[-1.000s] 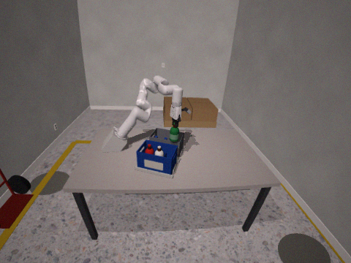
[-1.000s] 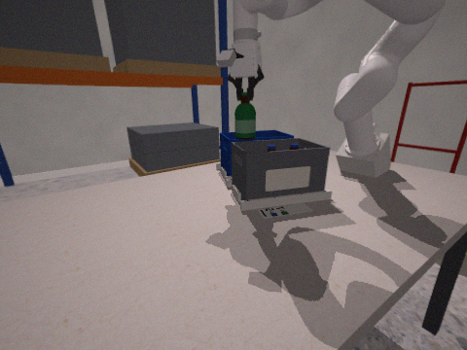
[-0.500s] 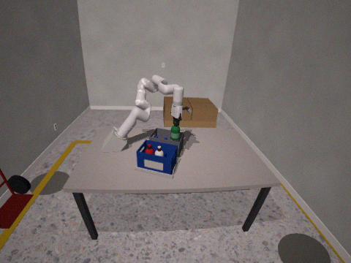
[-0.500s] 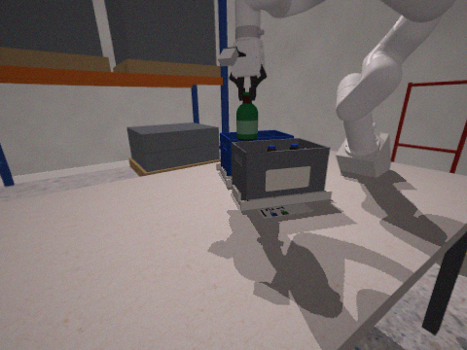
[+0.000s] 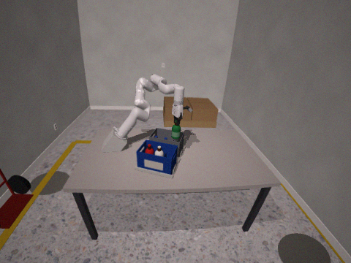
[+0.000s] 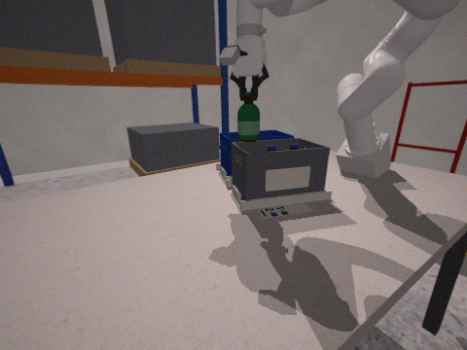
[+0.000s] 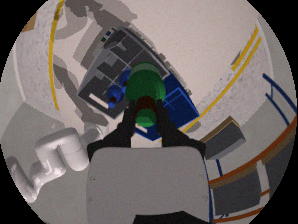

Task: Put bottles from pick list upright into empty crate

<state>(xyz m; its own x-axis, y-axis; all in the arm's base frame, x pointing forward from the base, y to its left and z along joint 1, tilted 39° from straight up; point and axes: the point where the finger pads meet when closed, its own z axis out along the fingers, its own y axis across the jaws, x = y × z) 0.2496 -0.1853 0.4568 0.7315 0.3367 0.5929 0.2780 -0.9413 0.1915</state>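
My hand is 70 mm above the green-label bottle. The rest, counted from my hand: blue crate 250 mm below, 170 mm behind, 140 mm to the right; then white-capped bottle 250 mm below, 150 mm behind, 100 mm to the right; then grey crate 250 mm below, 80 mm to the left, 60 mm behind.
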